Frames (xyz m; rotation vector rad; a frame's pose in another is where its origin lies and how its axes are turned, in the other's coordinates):
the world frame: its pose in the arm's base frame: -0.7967 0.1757 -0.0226 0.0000 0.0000 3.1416
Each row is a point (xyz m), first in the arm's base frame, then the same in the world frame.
Working: the arm's base frame: its pose in the world frame: -0.7967 0.1757 0.0226 0.0000 0.0000 3.1416

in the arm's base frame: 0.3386 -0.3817 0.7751
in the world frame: -1.1353 0.5574 0.7977
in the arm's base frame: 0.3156 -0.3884 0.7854
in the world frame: -1.1123 0.5641 0.8080
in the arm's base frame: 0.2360 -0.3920 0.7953
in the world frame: -1.0327 0.5677 0.8179
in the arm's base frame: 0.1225 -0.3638 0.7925
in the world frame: -0.9192 0.5395 0.8151
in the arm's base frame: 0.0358 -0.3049 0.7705
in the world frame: -0.8325 0.4806 0.7931
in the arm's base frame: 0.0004 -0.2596 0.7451
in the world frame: -0.7971 0.4353 0.7677
